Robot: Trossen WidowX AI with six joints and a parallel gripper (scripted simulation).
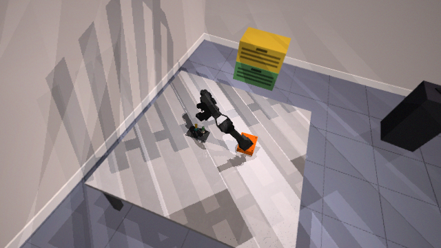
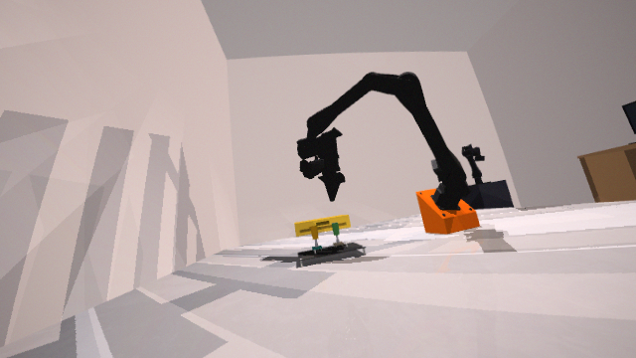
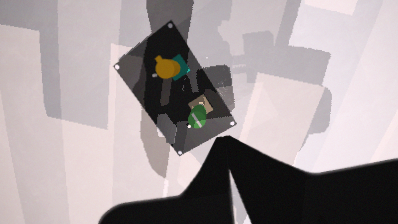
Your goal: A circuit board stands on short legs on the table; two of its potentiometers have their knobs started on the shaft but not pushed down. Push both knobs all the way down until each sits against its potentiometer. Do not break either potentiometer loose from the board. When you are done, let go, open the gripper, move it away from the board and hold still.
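My gripper tip is 2 cm to the right of the green knob and 7 cm above it. Also, from my gripper tip: orange knob 6 cm ahead, 3 cm to the left, 7 cm below.
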